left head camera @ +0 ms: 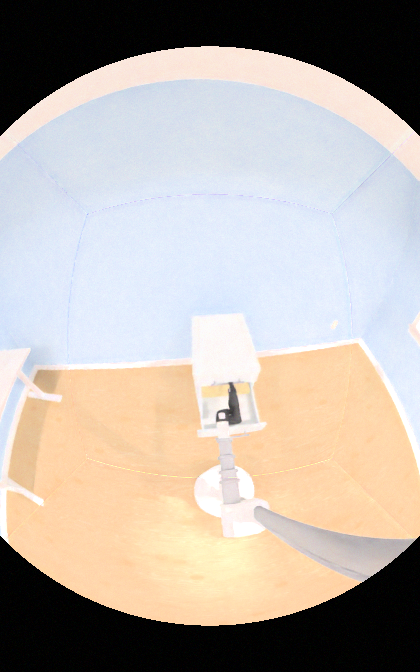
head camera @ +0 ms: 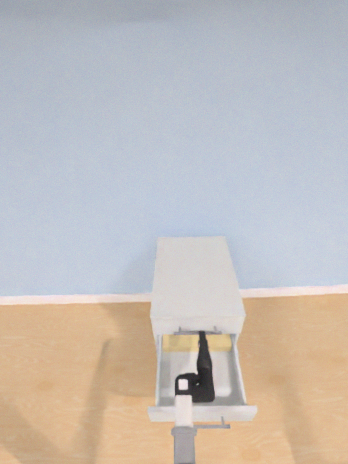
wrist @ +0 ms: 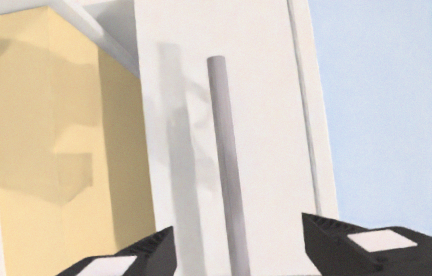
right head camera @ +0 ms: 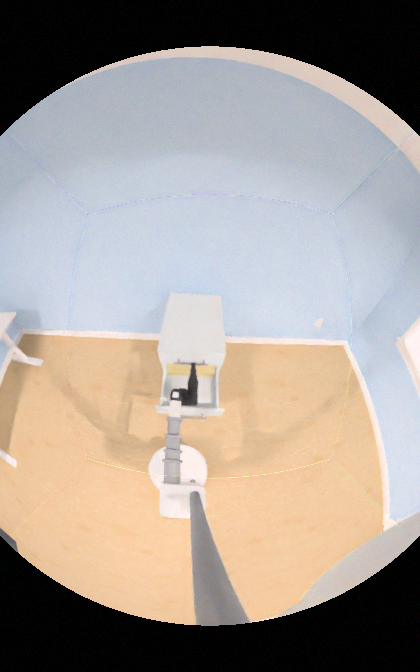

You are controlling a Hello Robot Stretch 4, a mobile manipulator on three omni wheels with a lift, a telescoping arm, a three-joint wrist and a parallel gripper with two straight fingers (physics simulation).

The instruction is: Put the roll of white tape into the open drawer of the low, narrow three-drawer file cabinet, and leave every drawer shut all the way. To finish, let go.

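Places are measured from the robot's base along level axes (x right, y ahead, z up), in millimetres.
Where they show: gripper, fingertip midpoint: [left head camera: 229, 384] [head camera: 201, 335] [wrist: 238, 239].
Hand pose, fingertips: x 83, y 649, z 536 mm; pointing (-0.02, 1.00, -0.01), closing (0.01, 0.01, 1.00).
Observation:
After its pixels a point has its place.
The low white file cabinet [head camera: 192, 275] @(x 58, y 934, z 617 mm) [left head camera: 220, 345] @(x 55, y 912, z 617 mm) [right head camera: 192, 325] stands against the wall. The drawer under its top drawer is pulled far out; this open drawer [head camera: 225, 413] @(x 159, y 382, z 445 mm) [left head camera: 250, 428] @(x 187, y 382, z 421 mm) [right head camera: 206, 411] has a yellow block [head camera: 181, 343] @(x -5, y 679, z 414 mm) [left head camera: 211, 391] @(x -28, y 678, z 414 mm) [right head camera: 206, 371] [wrist: 30, 125] @(x -8, y 663, z 395 mm) at its back. The top drawer looks shut or nearly so; a small gap cannot be ruled out. My gripper [head camera: 202, 333] @(x 83, y 649, z 537 mm) [left head camera: 231, 384] @(x 83, y 649, z 537 mm) [right head camera: 193, 365] [wrist: 238, 239] @(x 83, y 649, z 537 mm) is open and empty, above the open drawer, with its tips at the top drawer's grey bar handle [wrist: 227, 150] @(x 27, y 656, z 536 mm). The white tape does not show.
My wrist and arm [head camera: 184, 445] @(x 1, y 252, z 646 mm) [left head camera: 227, 465] @(x 0, y 156, z 649 mm) [right head camera: 173, 450] reach over the open drawer's front, beside its bar handle [head camera: 215, 426] @(x 119, y 349, z 411 mm). A white table [left head camera: 10, 370] @(x -1848, y 655, z 692 mm) [right head camera: 6, 320] stands at the far left. A blue wall [head camera: 175, 125] @(x -11, y 1277, z 1267 mm) rises behind the cabinet.

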